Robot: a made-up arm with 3 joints. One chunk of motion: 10 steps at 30 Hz.
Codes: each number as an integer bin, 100 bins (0 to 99) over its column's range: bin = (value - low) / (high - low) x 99, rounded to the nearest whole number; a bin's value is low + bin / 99 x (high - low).
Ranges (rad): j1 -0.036..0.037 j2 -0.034..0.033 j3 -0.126..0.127
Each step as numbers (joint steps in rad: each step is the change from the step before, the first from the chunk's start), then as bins.
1 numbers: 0.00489 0.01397 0.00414
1 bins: 55 71 51
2 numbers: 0.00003 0.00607 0.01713
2 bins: 49 59 56
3 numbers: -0.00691 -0.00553 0.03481
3 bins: 39 42 63
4 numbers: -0.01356 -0.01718 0.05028
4 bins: 30 25 69
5 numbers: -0.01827 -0.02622 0.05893
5 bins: 24 11 72
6 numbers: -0.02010 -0.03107 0.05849
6 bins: 22 4 72
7 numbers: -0.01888 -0.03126 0.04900
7 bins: 23 4 68
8 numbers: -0.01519 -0.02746 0.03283
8 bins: 28 10 62
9 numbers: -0.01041 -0.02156 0.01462
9 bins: 35 18 55
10 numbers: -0.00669 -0.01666 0.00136
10 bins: 40 26 50
